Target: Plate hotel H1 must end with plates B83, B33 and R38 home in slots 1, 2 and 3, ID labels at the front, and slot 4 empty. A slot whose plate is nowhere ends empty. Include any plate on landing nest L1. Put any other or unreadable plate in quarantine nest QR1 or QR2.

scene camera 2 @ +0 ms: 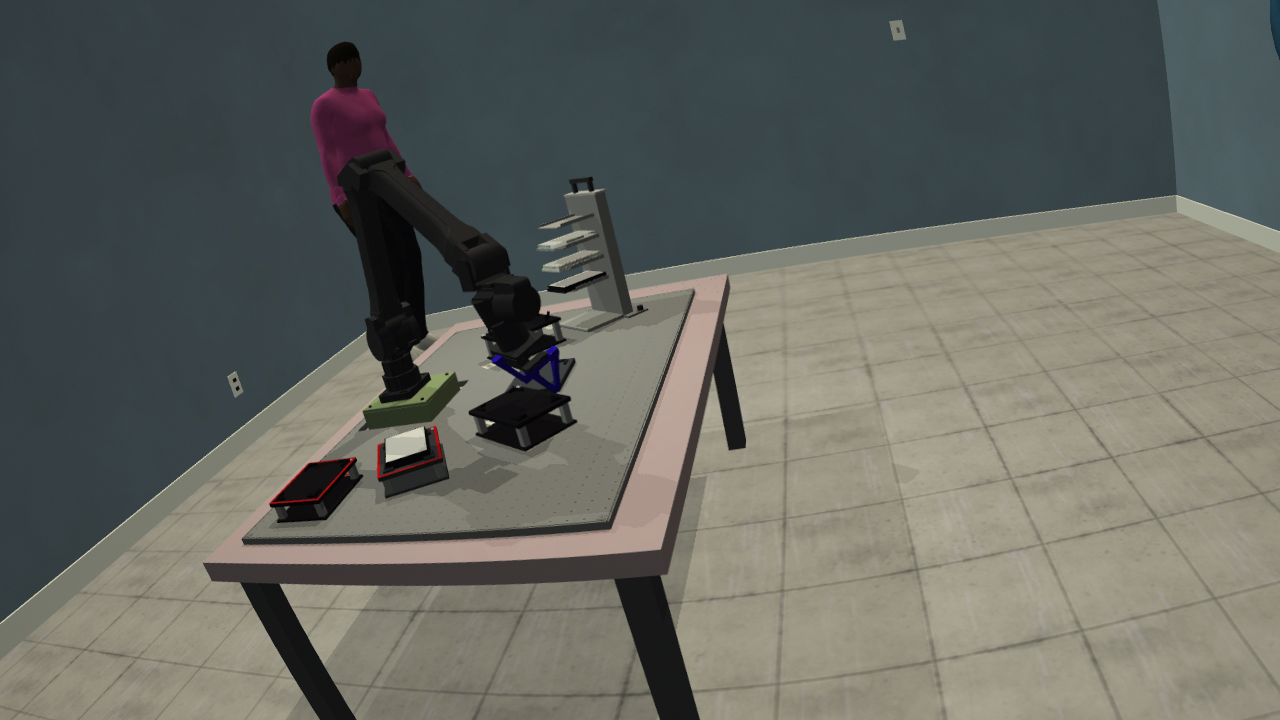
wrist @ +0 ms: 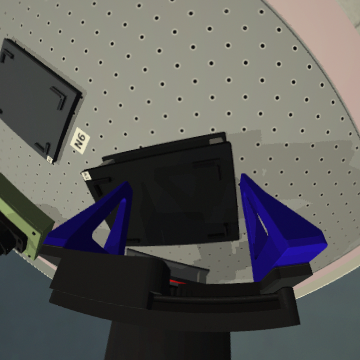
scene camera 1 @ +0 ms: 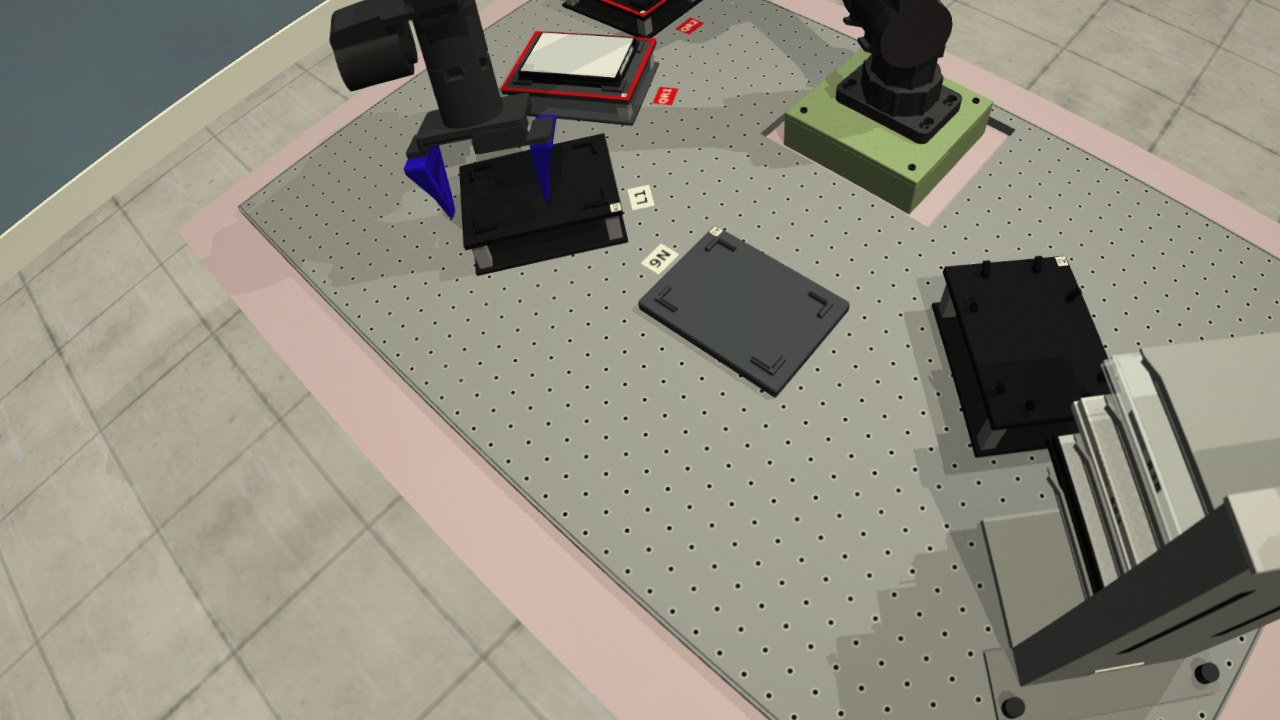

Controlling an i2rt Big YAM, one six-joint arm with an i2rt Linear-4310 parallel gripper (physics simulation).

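Pixels of known places: gripper, fingertip midpoint: [scene camera 2: 543,386] [wrist: 182,182] [scene camera 1: 499,206]; arm's base, origin of the base link: [scene camera 2: 406,390] [wrist: 7,227] [scene camera 1: 897,102].
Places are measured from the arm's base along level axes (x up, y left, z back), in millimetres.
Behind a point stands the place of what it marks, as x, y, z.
My gripper [scene camera 1: 499,206] {35, -198, -407} [scene camera 2: 542,383] {35, -198, -407} [wrist: 182,182] {35, -198, -407} is open and empty. Its blue fingers stand over landing nest L1 [scene camera 1: 501,210] {13, -213, -399} [scene camera 2: 519,405] {13, -217, -360} [wrist: 190,210] {13, -233, -376}, whose black top shows corner brackets and no plate. Plate hotel H1 [scene camera 1: 1136,591] {177, 410, -427} [scene camera 2: 612,259] {111, 406, -424} is upright at the far end from QR1, with several light plates in its levels; their labels are unreadable. The lowest plate [scene camera 2: 577,282] {82, 358, -339} has a dark base. Quarantine nest QR1 [scene camera 1: 586,109] {-32, -301, -206} [scene camera 2: 416,480] {-32, -387, -203} holds a white-topped plate [scene camera 1: 577,56] {18, -334, -179} [scene camera 2: 406,445] {17, -346, -182} with a black base. Quarantine nest QR2 [scene camera 1: 646,25] {-17, -347, -50} [scene camera 2: 313,483] {3, -439, -11} shows a bare black top in scene camera 2.
A flat dark grey nest [scene camera 1: 742,308] {-25, 36, -317} [wrist: 37,97] {-25, 8, -333} labelled N6 lies between L1 and the hotel. A raised black stand [scene camera 1: 1020,340] {23, 263, -213} with pegs stands near the hotel. The arm's green base block [scene camera 1: 859,170] {-26, 15, -94} [scene camera 2: 411,407] {-9, -88, -55} is beside them. A person [scene camera 2: 353,125] stands behind the table.
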